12 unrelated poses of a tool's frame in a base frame.
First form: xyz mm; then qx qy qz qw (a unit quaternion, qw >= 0).
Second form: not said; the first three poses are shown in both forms.
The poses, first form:
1: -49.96, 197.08, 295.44, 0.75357, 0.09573, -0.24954, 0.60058
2: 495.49, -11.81, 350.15, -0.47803, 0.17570, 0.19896, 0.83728
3: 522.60, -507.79, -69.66, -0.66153, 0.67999, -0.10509, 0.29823
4: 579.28, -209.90, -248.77, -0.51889, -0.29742, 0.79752, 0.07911
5: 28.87, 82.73, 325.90, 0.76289, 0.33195, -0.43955, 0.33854
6: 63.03, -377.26, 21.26, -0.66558, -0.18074, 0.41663, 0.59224
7: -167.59, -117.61, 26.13, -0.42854, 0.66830, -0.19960, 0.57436
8: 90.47, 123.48, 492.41, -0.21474, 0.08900, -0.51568, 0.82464
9: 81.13, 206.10, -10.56, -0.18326, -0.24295, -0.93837, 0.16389
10: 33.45, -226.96, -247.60, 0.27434, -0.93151, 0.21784, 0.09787
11: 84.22, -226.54, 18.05, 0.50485, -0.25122, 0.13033, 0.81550
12: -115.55, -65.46, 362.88, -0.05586, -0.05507, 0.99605, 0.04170
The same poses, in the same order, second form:
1: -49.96, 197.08, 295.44, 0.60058, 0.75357, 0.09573, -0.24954
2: 495.49, -11.81, 350.15, 0.83728, -0.47803, 0.17570, 0.19896
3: 522.60, -507.79, -69.66, 0.29823, -0.66153, 0.67999, -0.10509
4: 579.28, -209.90, -248.77, 0.07911, -0.51889, -0.29742, 0.79752
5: 28.87, 82.73, 325.90, 0.33854, 0.76289, 0.33195, -0.43955
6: 63.03, -377.26, 21.26, 0.59224, -0.66558, -0.18074, 0.41663
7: -167.59, -117.61, 26.13, 0.57436, -0.42854, 0.66830, -0.19960
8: 90.47, 123.48, 492.41, 0.82464, -0.21474, 0.08900, -0.51568
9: 81.13, 206.10, -10.56, 0.16389, -0.18326, -0.24295, -0.93837
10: 33.45, -226.96, -247.60, 0.09787, 0.27434, -0.93151, 0.21784
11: 84.22, -226.54, 18.05, 0.81550, 0.50485, -0.25122, 0.13033
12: -115.55, -65.46, 362.88, 0.04170, -0.05586, -0.05507, 0.99605
